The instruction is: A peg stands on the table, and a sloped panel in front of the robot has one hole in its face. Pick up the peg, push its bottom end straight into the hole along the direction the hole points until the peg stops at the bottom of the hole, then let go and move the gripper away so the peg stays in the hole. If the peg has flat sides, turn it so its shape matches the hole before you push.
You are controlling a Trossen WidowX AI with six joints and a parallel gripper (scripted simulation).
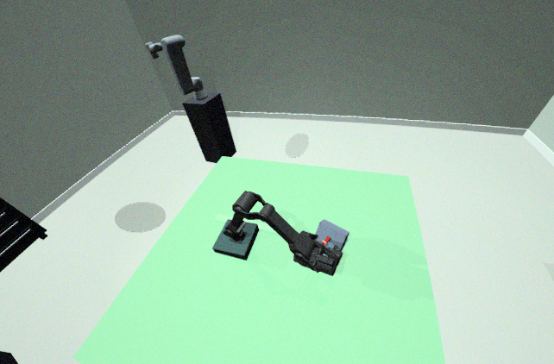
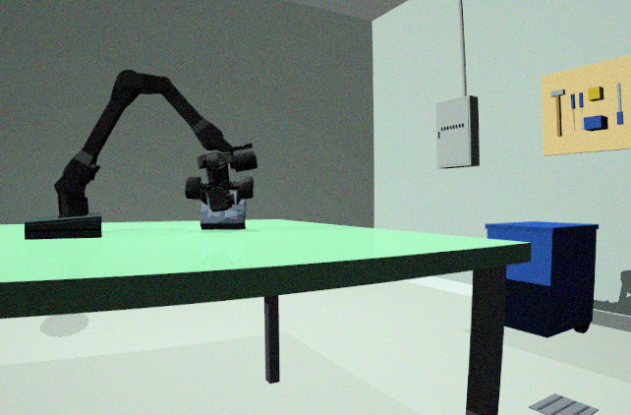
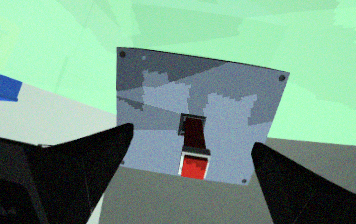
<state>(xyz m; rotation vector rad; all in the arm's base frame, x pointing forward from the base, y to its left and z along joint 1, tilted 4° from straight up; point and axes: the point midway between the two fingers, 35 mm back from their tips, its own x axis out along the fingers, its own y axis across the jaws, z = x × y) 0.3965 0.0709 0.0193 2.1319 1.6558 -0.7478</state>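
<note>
Now: the red square peg 1 cm to the right of my gripper tip. From my gripper tip the other things lie so: panel: 4 cm to the left, 3 cm below, 1 cm ahead.
</note>
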